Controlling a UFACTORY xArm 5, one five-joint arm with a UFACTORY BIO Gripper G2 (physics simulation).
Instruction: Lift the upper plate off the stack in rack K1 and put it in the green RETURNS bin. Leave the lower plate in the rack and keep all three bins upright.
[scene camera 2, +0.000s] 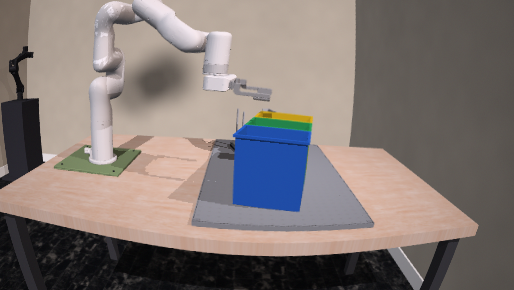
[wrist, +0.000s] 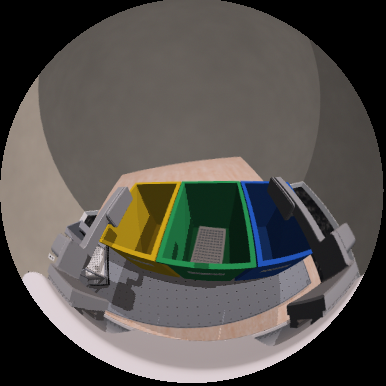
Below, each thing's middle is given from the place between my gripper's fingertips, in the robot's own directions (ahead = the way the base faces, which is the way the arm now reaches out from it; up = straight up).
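Yellow bin (wrist: 138, 236), measured from my hand: 110 mm to the left, 60 mm ahead, 170 mm below. Blue bin (scene camera 2: 269, 164), also from my hand: 170 mm below and 140 mm to the right. As for the green bin (wrist: 215, 203), my hand is 170 mm above it, 20 mm to the left of it and 30 mm short of it.
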